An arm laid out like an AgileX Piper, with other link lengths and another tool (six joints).
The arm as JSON. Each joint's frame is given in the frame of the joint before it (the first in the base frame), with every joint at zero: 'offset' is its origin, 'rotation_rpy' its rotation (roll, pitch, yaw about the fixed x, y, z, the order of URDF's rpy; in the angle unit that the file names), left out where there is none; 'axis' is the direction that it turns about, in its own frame. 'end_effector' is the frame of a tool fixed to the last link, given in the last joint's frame.
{
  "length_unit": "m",
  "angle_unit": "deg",
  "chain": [
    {
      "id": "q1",
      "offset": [
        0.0,
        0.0,
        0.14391
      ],
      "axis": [
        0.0,
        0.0,
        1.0
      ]
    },
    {
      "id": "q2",
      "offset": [
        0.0,
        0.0,
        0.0
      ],
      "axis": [
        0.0,
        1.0,
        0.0
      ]
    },
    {
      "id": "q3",
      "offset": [
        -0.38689,
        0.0,
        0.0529
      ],
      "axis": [
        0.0,
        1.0,
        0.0
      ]
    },
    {
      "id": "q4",
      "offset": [
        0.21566,
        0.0,
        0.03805
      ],
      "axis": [
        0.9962,
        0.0,
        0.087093
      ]
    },
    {
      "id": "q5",
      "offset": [
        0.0,
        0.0,
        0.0
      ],
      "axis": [
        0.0,
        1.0,
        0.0
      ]
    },
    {
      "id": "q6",
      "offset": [
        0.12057,
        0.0,
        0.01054
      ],
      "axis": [
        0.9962,
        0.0,
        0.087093
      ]
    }
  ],
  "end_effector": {
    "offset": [
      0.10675,
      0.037,
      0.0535
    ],
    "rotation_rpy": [
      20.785,
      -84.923,
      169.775
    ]
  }
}
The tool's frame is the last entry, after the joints.
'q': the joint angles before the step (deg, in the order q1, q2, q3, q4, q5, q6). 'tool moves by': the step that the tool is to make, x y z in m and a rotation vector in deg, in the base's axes. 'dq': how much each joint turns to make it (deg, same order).
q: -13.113, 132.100, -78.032, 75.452, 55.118, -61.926
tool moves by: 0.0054, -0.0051, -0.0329, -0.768, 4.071, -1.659
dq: 0.183, 2.957, -0.847, -1.294, -1.932, 2.799
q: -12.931, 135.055, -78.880, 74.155, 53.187, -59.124
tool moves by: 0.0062, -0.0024, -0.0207, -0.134, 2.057, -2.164
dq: 0.416, 1.971, -0.107, 1.175, -1.943, 0.820
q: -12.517, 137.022, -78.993, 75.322, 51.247, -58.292
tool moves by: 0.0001, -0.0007, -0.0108, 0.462, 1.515, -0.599
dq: 0.005, 1.085, -0.027, 0.100, -0.120, 0.732
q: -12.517, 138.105, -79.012, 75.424, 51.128, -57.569
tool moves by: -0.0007, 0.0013, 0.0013, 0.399, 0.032, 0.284
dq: -0.005, 0.001, -0.076, -0.062, 0.512, 0.084
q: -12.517, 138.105, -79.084, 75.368, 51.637, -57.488
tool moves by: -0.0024, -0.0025, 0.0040, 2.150, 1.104, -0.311
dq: -0.724, 0.004, 0.001, -0.055, 2.075, 1.331
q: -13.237, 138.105, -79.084, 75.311, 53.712, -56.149
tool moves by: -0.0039, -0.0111, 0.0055, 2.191, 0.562, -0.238
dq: -1.824, -0.002, 0.005, -0.387, 2.731, 0.474
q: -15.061, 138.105, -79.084, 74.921, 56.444, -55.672
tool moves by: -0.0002, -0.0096, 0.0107, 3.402, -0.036, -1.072
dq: -1.617, 0.003, 0.005, 1.412, 3.103, 0.142
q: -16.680, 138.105, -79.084, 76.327, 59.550, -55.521
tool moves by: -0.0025, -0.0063, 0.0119, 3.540, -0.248, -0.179
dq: -1.401, -0.002, 0.004, 1.041, 3.606, -0.002
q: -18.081, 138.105, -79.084, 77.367, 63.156, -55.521
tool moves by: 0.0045, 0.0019, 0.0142, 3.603, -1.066, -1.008
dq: -0.004, -0.002, 0.012, 3.199, 2.423, -0.416
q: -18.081, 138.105, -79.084, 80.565, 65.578, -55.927
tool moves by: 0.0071, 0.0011, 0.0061, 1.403, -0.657, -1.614
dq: 0.464, 0.009, -0.010, 2.673, -0.004, -0.215
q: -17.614, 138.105, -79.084, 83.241, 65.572, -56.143
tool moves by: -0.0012, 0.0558, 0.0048, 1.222, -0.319, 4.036
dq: 5.738, 0.004, -0.008, 2.117, 0.023, 0.005
